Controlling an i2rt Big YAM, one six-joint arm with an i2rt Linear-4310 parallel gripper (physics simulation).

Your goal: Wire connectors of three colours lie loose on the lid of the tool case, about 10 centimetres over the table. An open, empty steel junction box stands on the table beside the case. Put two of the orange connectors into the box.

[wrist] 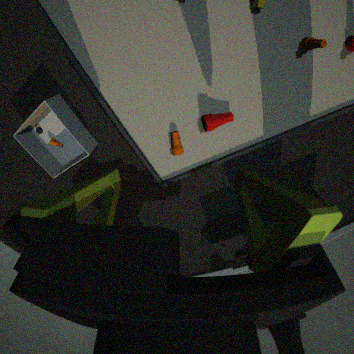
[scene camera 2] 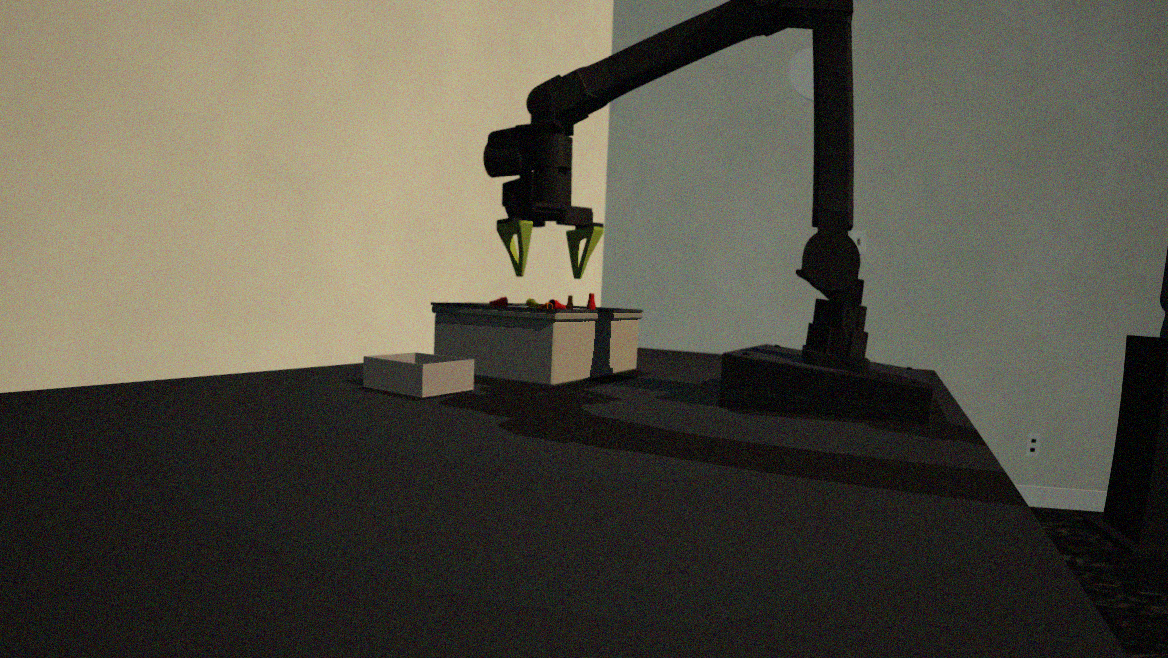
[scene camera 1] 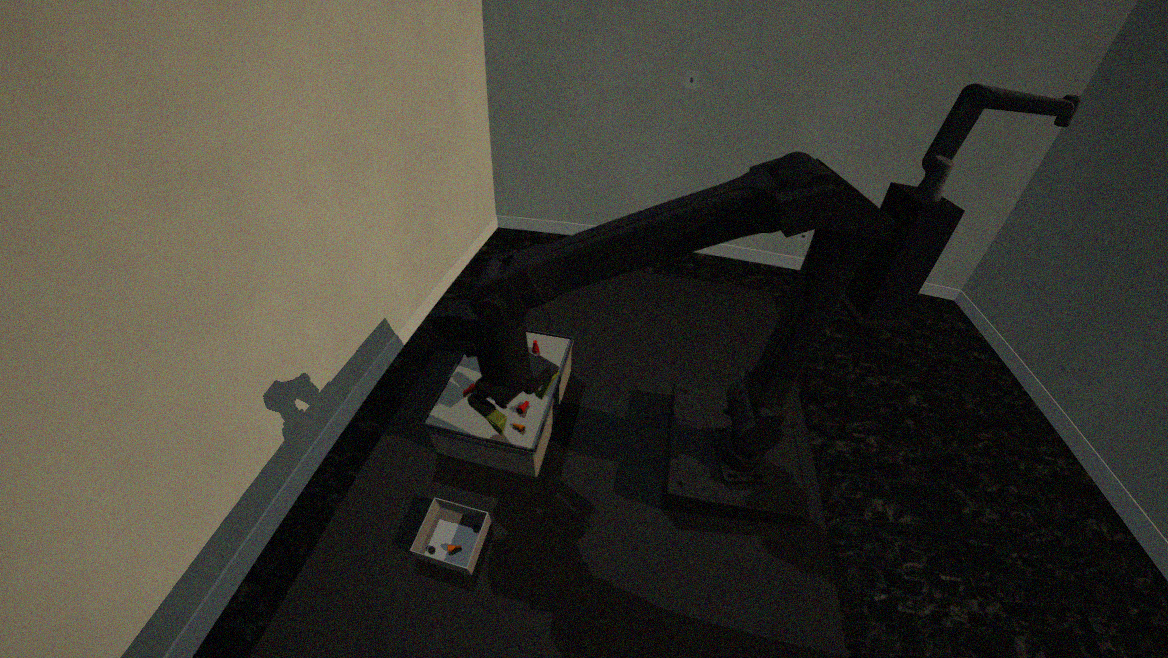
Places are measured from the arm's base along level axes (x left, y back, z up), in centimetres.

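Pixels of known places: gripper, between the fingertips: (wrist: 176,174) (scene camera 2: 549,277) (scene camera 1: 519,414); arm's base, origin of its link: (scene camera 2: 833,364) (scene camera 1: 735,456).
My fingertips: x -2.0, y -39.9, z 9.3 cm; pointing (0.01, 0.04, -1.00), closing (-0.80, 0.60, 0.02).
Note:
Ahead of a thing's pixels: the offset from my fingertips to its top centre.
My gripper (scene camera 1: 523,402) (scene camera 2: 549,276) (wrist: 176,174), with yellow-green fingers, is open and empty above the lid of the tool case {dx -12.4, dy -5.7, dz -4.2 cm} (scene camera 1: 483,453) (scene camera 2: 498,339) (wrist: 135,100). An orange connector {dx -0.4, dy -0.6, dz -3.4 cm} (scene camera 1: 519,427) (wrist: 176,143) lies near the lid's corner, beside a larger red connector {dx -4.9, dy -0.3, dz -3.0 cm} (scene camera 1: 523,406) (scene camera 2: 558,304) (wrist: 218,121). Another orange connector {dx -15.4, dy -1.7, dz -2.4 cm} (scene camera 2: 569,300) (wrist: 313,43) stands upright in shadow farther along the lid; the arm hides it in scene camera 1. One orange connector {dx +19.0, dy -10.3, dz -13.2 cm} (scene camera 1: 453,549) (wrist: 56,143) lies inside the junction box {dx +17.3, dy -10.7, dz -10.8 cm} (scene camera 1: 425,531) (scene camera 2: 447,377) (wrist: 80,132).
A red connector {dx -20.5, dy +0.4, dz -1.9 cm} (scene camera 1: 535,347) (scene camera 2: 591,300) (wrist: 350,43) stands at the lid's far part. Another red connector {dx -8.2, dy -11.2, dz -3.0 cm} (scene camera 1: 469,389) (scene camera 2: 499,301) lies toward the wall side. A yellow connector {dx -13.2, dy -7.2, dz -3.1 cm} (scene camera 2: 531,302) (wrist: 258,5) lies on the lid. The box stands lower than the lid, beside the case.

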